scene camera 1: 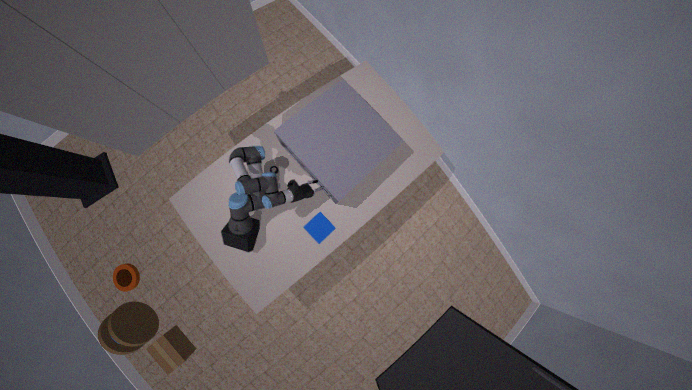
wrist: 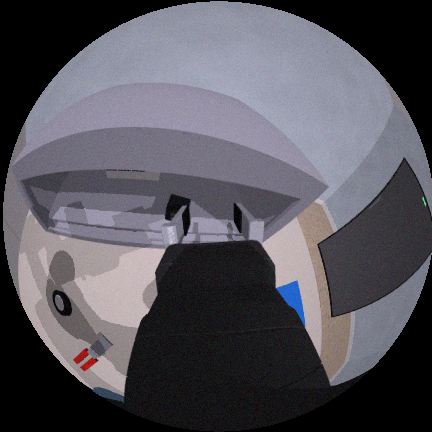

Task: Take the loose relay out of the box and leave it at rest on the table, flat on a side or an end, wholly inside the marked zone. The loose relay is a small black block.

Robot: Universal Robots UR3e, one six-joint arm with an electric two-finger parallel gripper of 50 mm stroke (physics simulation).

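Places are measured from the arm's base along level axes (x ahead, y left, z up), in centimetres.
Pixels of known places: gripper, fingertip midpoint: (scene camera 1: pixel 320 184) (wrist: pixel 211 213); arm's base at its link origin: (scene camera 1: pixel 240 225).
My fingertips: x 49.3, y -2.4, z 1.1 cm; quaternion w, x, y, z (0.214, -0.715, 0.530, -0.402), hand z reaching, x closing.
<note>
For each thing: its middle in the pictures, then the offset to it from my fingertips. "*": a spot on its surface instead. Level surfaces: height alone.
- loose relay at the middle of its body: (wrist: pixel 178 205) dx +5.1, dy +4.0, dz -6.9 cm
- grey box at the middle of its body: (wrist: pixel 152 125) (scene camera 1: pixel 339 142) dx +22.2, dy +16.7, dz -1.3 cm
- blue square at a spot on its surface: (wrist: pixel 294 295) * dx -8.7, dy -25.0, dz -11.3 cm
- table at its surface level: dz -11.4 cm
- black ring-shaped item at the middle of its body: (wrist: pixel 61 302) (scene camera 1: pixel 274 170) dx -19.3, dy +23.3, dz -10.5 cm
- grey piece with two red prongs, surface spot: (wrist: pixel 100 345) * dx -23.1, dy +13.9, dz -10.7 cm
The loose relay (wrist: pixel 175 204), a small black block, is inside the grey box (scene camera 1: pixel 345 135) (wrist: pixel 150 145). In the wrist view it shows just beyond the left finger, which partly covers it; whether they touch is not clear. My gripper (scene camera 1: pixel 320 185) (wrist: pixel 211 213) is open, with nothing between its fingers. The fingertips are at the box's open front side, pointing into it. In the scene view the relay is hidden under the box's top. The marked zone, a blue square (scene camera 1: pixel 319 228) (wrist: pixel 294 295), lies on the table (scene camera 1: pixel 265 275) outside the box.
The box's top overhangs the opening, and a low ledge (wrist: pixel 110 234) runs along its front bottom. A black ring-shaped item (scene camera 1: pixel 274 169) (wrist: pixel 62 302) and a grey piece with two red prongs (wrist: pixel 100 345) are on the table left of the gripper in the wrist view.
</note>
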